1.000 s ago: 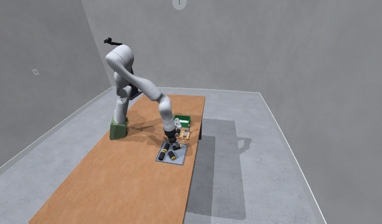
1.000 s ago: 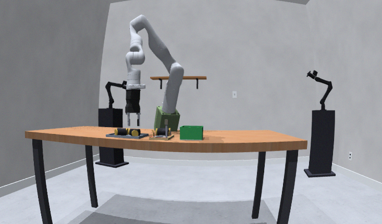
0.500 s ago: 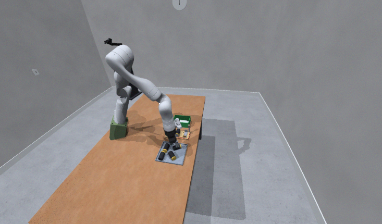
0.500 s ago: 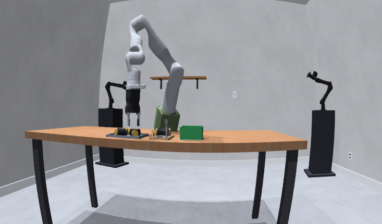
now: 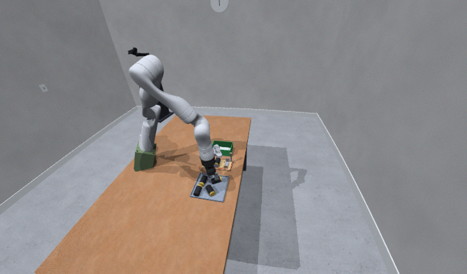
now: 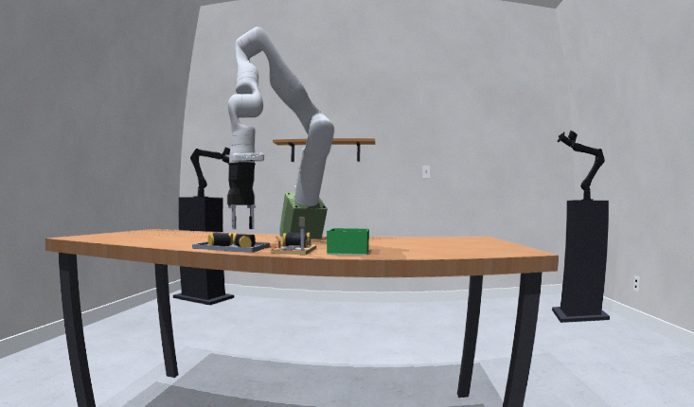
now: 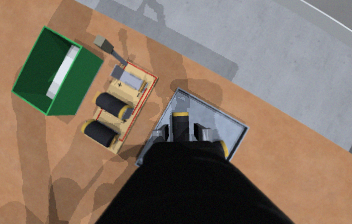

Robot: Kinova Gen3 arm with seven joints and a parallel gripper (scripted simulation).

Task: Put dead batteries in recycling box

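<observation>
Now: the grey tray 20 mm behind my hand, 50 mm to the right of it and 70 mm below it. From my hand the other things lie so: green recycling box (90 mm behind, 270 mm to the left, 60 mm below).
</observation>
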